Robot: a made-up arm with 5 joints. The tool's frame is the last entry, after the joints.
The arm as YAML. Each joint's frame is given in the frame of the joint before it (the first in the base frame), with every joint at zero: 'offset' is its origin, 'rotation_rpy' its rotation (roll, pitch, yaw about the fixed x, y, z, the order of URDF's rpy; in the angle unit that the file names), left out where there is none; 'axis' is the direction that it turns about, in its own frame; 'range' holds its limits. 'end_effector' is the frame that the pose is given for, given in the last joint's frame.
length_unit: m
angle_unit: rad
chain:
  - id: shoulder
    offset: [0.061, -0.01, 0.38]
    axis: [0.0, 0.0, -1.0]
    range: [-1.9, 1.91]
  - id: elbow
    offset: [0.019, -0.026, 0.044]
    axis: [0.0, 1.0, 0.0]
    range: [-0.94, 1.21]
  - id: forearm
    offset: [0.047, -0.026, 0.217]
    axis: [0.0, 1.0, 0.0]
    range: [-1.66, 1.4]
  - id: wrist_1
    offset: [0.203, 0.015, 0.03]
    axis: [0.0, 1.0, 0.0]
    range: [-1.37, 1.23]
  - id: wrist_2
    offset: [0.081, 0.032, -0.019]
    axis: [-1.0, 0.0, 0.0]
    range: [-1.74, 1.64]
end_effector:
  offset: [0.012, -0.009, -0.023]
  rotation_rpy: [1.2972, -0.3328, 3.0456]
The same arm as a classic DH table. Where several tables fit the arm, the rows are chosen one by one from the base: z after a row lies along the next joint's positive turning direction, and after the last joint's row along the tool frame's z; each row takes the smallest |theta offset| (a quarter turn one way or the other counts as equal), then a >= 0, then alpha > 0; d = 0 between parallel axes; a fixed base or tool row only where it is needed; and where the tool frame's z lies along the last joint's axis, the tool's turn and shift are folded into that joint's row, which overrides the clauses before.
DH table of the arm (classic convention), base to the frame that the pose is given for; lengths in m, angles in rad. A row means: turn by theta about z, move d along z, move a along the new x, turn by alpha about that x. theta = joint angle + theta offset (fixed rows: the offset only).
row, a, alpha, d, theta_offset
base (fixed), 0.0618, 3.1416, 0, -0.1625
shoulder, 0.019, 1.5708, -0.424, -0.1625
elbow, 0.222, 0, 0, -1.3575
forearm, 0.2052, 0, 0, 1.2108
wrist_1, -0.019, 1.5708, -0.005, -1.4241
wrist_2, -0.0199, -1.7519, -0.0957, -0.2626
tool (fixed), 0, 0, -0.0149, -1.2745
Joint limits (rad, base to tool): -1.9..1.91 -0.94..1.21 -1.66..1.4 -1.37..1.23 -1.74..1.64

